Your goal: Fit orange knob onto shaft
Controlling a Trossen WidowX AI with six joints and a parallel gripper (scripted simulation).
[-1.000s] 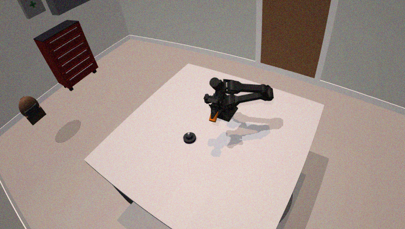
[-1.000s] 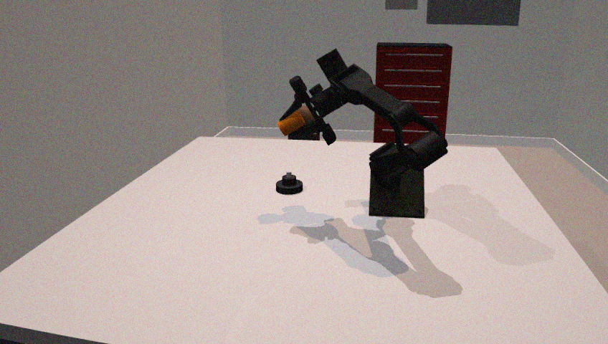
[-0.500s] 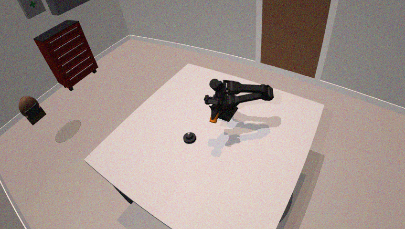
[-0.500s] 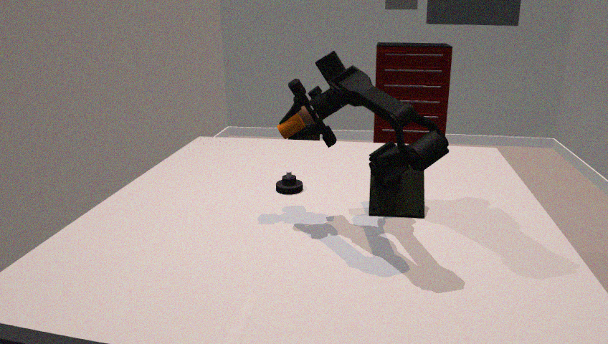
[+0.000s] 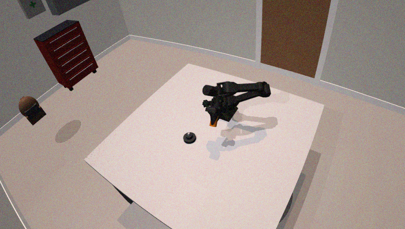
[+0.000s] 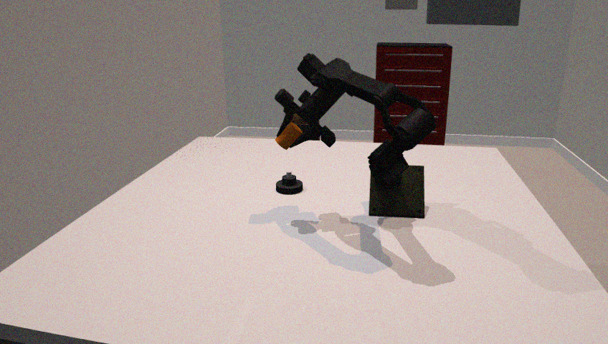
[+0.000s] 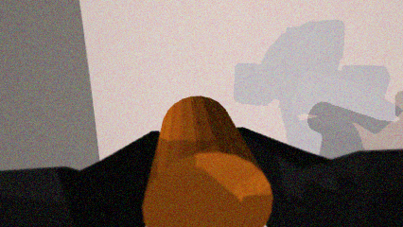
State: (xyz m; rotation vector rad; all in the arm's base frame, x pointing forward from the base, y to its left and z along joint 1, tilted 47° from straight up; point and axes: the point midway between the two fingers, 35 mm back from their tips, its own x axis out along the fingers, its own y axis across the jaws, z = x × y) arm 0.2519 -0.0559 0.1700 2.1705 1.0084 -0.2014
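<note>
The orange knob lies 20 mm behind my gripper tip and 30 mm above it. Round my gripper tip: round black pedestal 20 mm ahead, 180 mm to the right, 180 mm below.
</note>
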